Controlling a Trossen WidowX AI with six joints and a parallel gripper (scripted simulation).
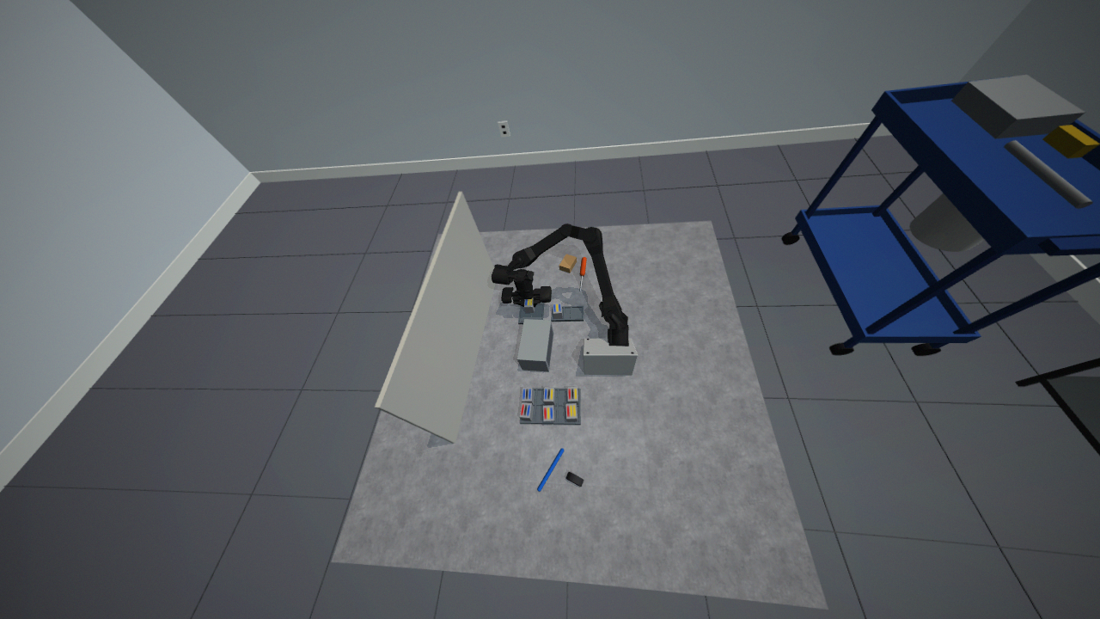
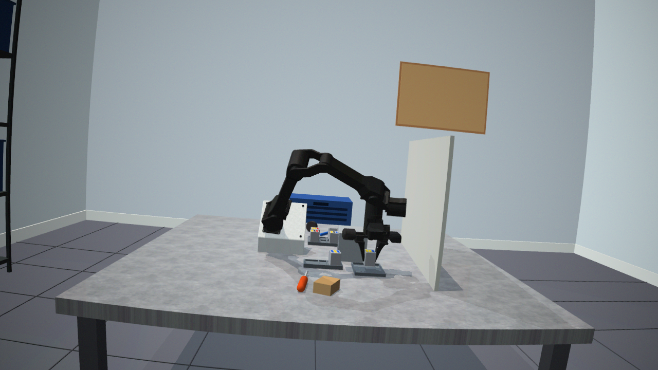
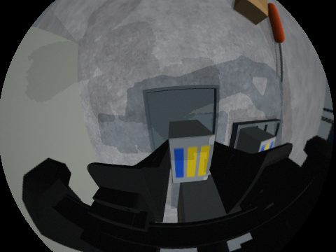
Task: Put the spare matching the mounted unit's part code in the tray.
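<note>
Right now my gripper tip is 30 mm above the grey tray. Also, from my gripper tip: grey mounted unit 50 mm behind, 190 mm to the left, 20 mm above; then small rack 150 mm behind, 10 mm to the left, 20 mm below; then cardboard box 130 mm behind, 240 mm to the right, 20 mm below.
</note>
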